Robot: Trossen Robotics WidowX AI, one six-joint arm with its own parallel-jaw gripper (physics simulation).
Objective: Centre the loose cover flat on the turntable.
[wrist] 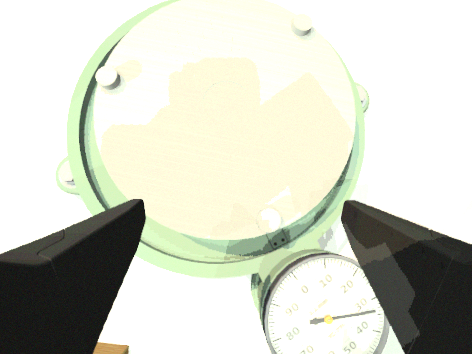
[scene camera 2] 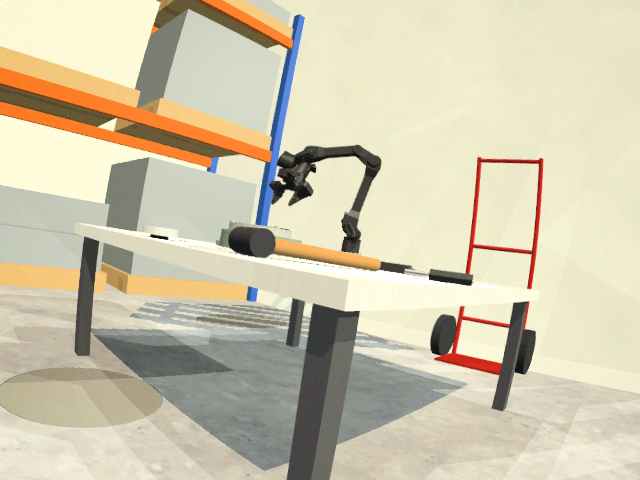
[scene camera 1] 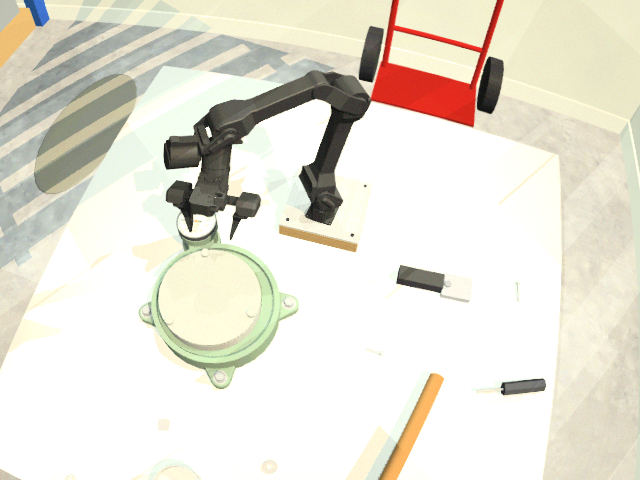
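Pixels of known places: gripper, fingertip midpoint: (wrist: 244,209) (scene camera 2: 280,204) (scene camera 1: 210,235); arm's base at its link origin: (scene camera 1: 322,211).
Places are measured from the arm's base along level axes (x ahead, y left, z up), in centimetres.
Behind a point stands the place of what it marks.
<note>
The loose cover (scene camera 1: 209,297) @(z 4.7, x 32.4, y -13.6 cm) (scene camera 2: 258,225) @(z 4.7, x 39.1, y -5.2 cm) (wrist: 225,150) @(z 4.8, x 28.1, y -14.7 cm), a cream disc with three small knobs, lies over the green turntable (scene camera 1: 272,304) @(z 1.0, x 27.1, y -1.4 cm) (scene camera 2: 223,237) @(z -0.9, x 46.0, y -15.1 cm) (wrist: 75,125) @(z 2.0, x 28.5, y -0.2 cm). It is off-centre: its gap to the green rim is wider at the right than at the left in scene camera 1, and wider at the left than at the right in the wrist view. I cannot tell whether it is fully level. My gripper (scene camera 1: 210,235) @(z 14.2, x 23.4, y -16.4 cm) (scene camera 2: 282,203) @(z 14.2, x 23.4, y -16.4 cm) (wrist: 244,209) @(z 14.2, x 23.4, y -16.4 cm) is open and empty, above and apart from the cover, near its arm-side edge and the dial gauge (scene camera 1: 206,227) @(z 6.2, x 17.8, y -21.4 cm) (wrist: 328,300) @(z 6.2, x 18.3, y -24.2 cm).
The arm stands on a wooden base (scene camera 1: 351,217) @(z 0.0, x -1.0, y 7.0 cm). An orange mallet handle (scene camera 1: 413,423) @(z -0.3, x 41.7, y 35.8 cm) (scene camera 2: 325,254) @(z -1.4, x 47.7, y 37.4 cm), a scraper (scene camera 1: 421,278) @(z -1.1, x 7.8, y 27.4 cm) and a screwdriver (scene camera 1: 523,386) @(z -1.2, x 25.7, y 58.6 cm) lie on the table to the right. A washer (scene camera 1: 269,466) @(z -3.8, x 61.1, y 10.9 cm) and a pale round object (scene camera 1: 175,472) @(z -3.0, x 70.3, y -6.3 cm) (scene camera 2: 160,230) @(z -1.7, x 75.5, y 0.9 cm) are near the front edge.
</note>
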